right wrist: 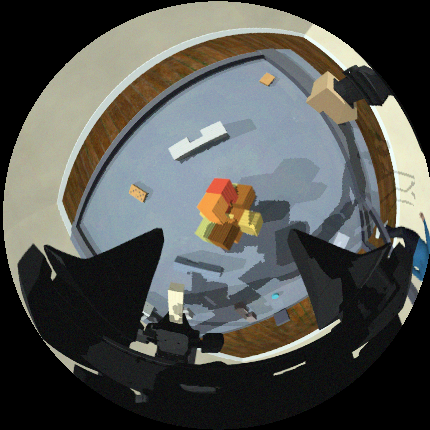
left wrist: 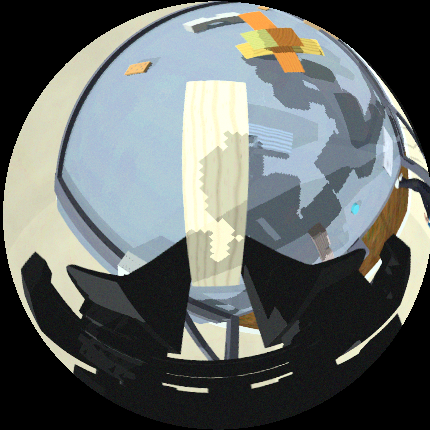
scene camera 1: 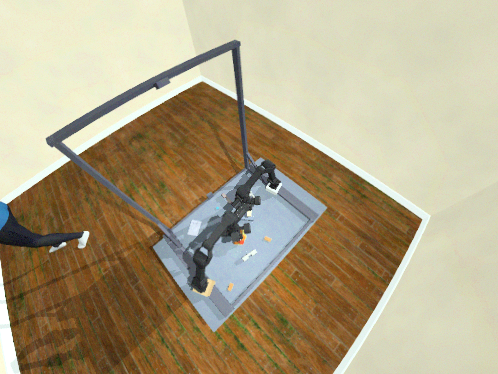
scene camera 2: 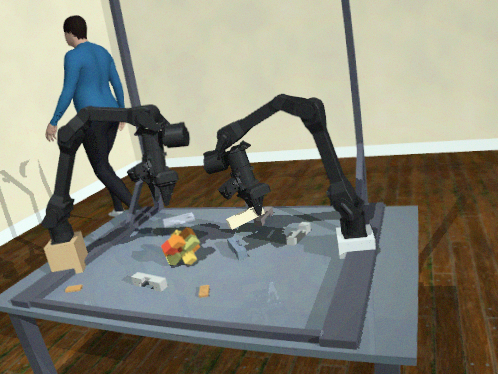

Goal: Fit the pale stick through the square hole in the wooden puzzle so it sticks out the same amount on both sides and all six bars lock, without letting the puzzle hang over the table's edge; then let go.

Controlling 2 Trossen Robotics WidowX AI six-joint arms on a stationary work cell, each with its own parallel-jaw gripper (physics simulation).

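Frame: origin at the left arm's base, x ahead, y right, z down, level; centimetres.
Seen in the pictures: left gripper, fingertip midpoint: [right wrist: 176, 312] [left wrist: 213, 239] [scene camera 2: 257, 214]; right gripper, fingertip midpoint: [right wrist: 228, 235] [scene camera 2: 161, 203]; left arm's base at its link origin: [scene camera 1: 274, 185] [scene camera 2: 354, 233]; right arm's base at its link origin: [right wrist: 343, 92] [scene camera 1: 202, 285] [scene camera 2: 62, 239].
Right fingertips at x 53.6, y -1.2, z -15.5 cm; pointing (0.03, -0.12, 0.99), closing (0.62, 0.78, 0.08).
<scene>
Offsets run from my right fingertips to a thing's top centre.
The wooden puzzle [scene camera 1: 241, 241] [scene camera 2: 181, 247] [left wrist: 287, 37] [right wrist: 220, 209], with red, orange, brown and yellow-green bar ends, rests on the table, well in from its edges. My left gripper [scene camera 2: 258, 212] [left wrist: 213, 239] is shut on one end of the pale stick {dx -22.5, dy +5.8, dz +6.4 cm} [scene camera 1: 249, 213] [scene camera 2: 243, 219] [left wrist: 215, 160] [right wrist: 175, 302] and holds it above the table, to the right of the puzzle in scene camera 2. The stick is apart from the puzzle. My right gripper [scene camera 2: 165, 198] [right wrist: 228, 235] is open and empty above the puzzle. The square hole cannot be made out clearly.
A white notched bar {dx +4.8, dy -11.1, dz +17.7 cm} [scene camera 2: 149, 281] [right wrist: 198, 141] and two small orange pieces {dx +29.7, dy -11.1, dz +19.7 cm} [scene camera 2: 74, 288] {dx -12.5, dy -16.1, dz +19.7 cm} [scene camera 2: 204, 291] lie nearer the front. A blue-grey bar {dx -18.1, dy +6.2, dz +17.8 cm} [scene camera 2: 238, 248] lies between puzzle and left arm base. A grey notched bar {dx -37.0, dy +12.6, dz +17.7 cm} [scene camera 2: 298, 233], brown bar {dx -24.2, dy +29.9, dz +17.7 cm} [scene camera 2: 265, 215] and white slab {dx +10.1, dy +37.4, dz +19.9 cm} [scene camera 2: 178, 220] lie farther back.
</scene>
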